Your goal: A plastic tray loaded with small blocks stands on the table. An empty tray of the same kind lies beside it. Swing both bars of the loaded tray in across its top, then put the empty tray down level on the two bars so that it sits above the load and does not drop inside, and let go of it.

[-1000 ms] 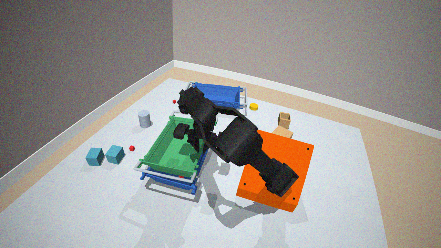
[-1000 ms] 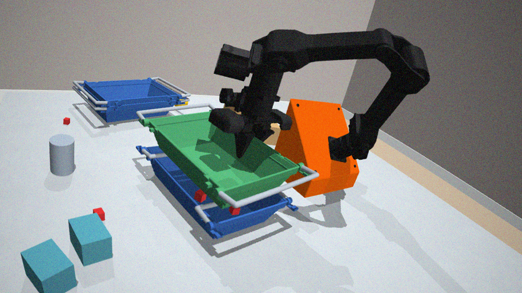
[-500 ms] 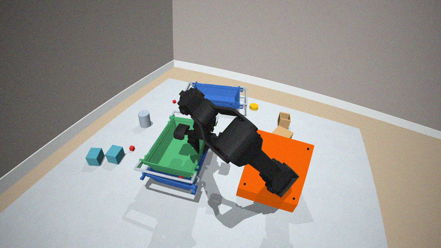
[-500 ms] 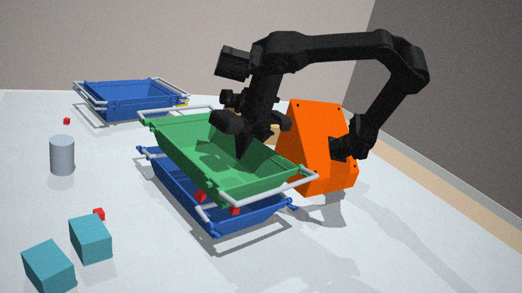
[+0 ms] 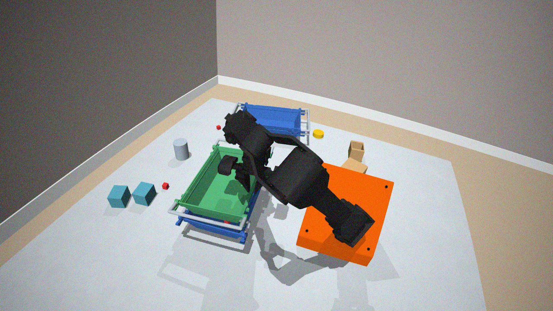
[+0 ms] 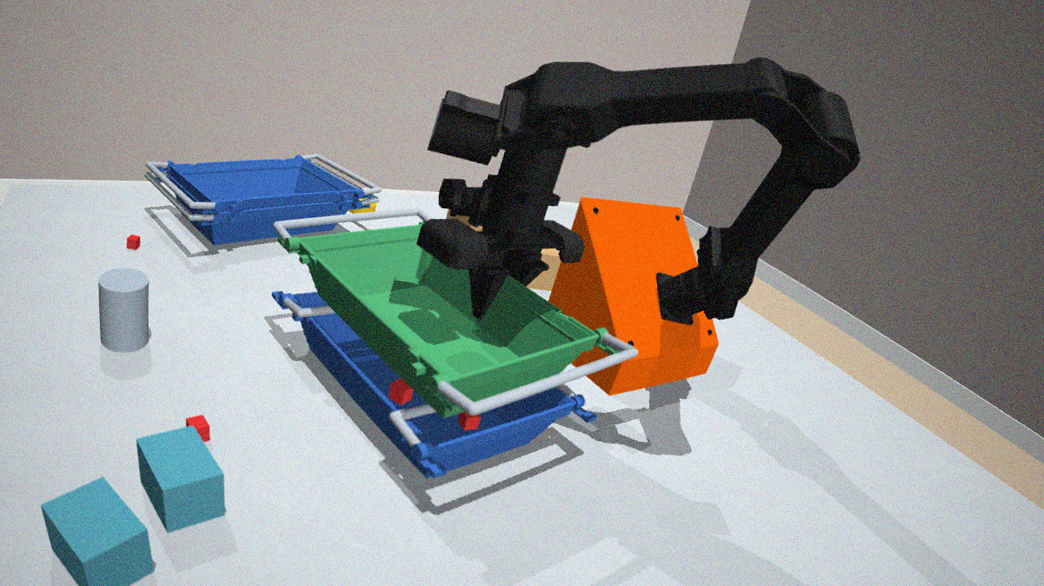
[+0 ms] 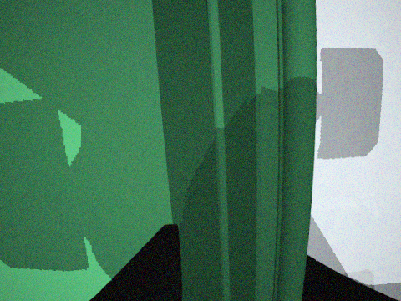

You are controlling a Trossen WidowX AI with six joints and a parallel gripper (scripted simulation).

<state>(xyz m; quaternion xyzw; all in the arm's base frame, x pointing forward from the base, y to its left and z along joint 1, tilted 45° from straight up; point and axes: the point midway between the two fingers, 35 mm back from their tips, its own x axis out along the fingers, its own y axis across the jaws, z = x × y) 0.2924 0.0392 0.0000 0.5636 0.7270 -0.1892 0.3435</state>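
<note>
Right now my gripper tip is 7 cm short of the green tray, 2 cm to the right of it and 3 cm below it. Also, from my gripper tip: brown box (20 cm behind, 48 cm to the right, 7 cm below); grey cylinder (38 cm ahead, 8 cm to the right, 5 cm below); yellow disc (1 cm behind, 53 cm to the right, 7 cm below).
</note>
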